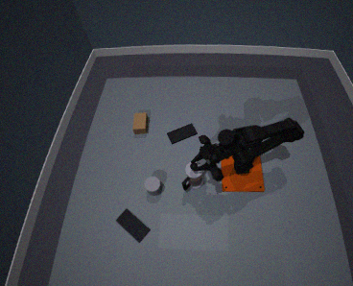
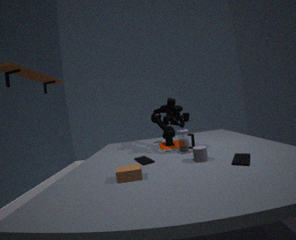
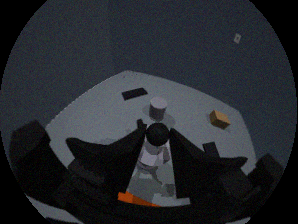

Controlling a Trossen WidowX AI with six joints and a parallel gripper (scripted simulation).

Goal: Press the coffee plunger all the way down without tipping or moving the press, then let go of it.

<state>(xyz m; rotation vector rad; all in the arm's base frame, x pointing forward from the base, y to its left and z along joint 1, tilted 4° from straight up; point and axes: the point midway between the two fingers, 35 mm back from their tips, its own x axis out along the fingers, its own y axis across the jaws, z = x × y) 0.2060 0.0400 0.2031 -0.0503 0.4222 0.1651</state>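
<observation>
Now: gripper tip 1 cm to the right of the coffee press and 9 cm above it. Round my gripper tip: tan block (25 cm ahead, 35 cm to the right, 16 cm below).
</observation>
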